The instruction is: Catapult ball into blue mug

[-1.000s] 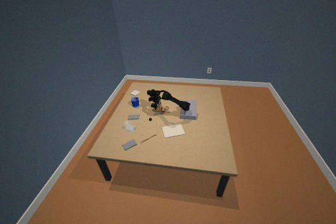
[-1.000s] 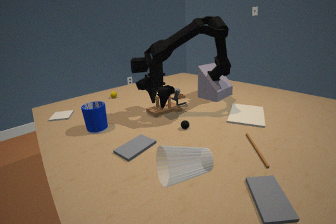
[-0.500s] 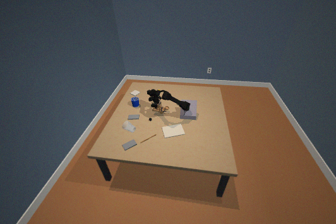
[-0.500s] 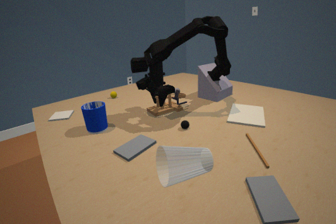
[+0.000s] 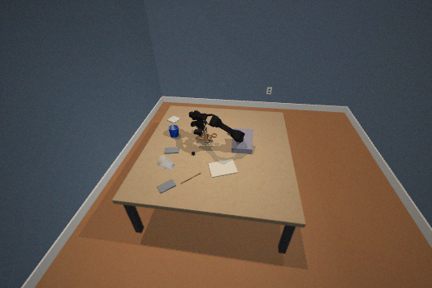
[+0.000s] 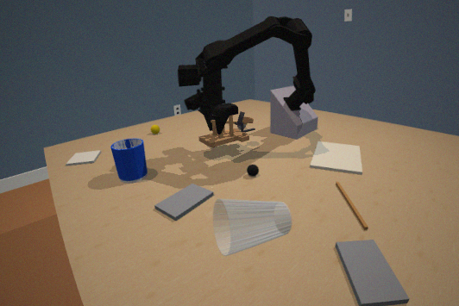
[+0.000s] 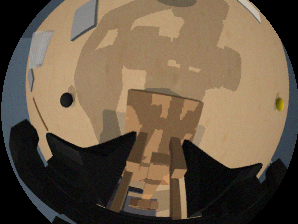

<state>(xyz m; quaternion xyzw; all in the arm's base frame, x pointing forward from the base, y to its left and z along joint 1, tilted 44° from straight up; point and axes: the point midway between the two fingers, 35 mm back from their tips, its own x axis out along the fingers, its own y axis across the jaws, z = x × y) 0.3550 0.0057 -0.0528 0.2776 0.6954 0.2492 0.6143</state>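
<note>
Now: the black ball 2 cm ahead of my gripper tip, 19 cm to the left of it and 6 cm below it. The rest, counted from my gripper tip: yellow ball (7 cm ahead, 36 cm to the right, 5 cm below); blue mug (28 cm ahead, 3 cm to the right, 5 cm below); wooden catapult (7 cm behind, 3 cm to the left, 2 cm above).
</note>
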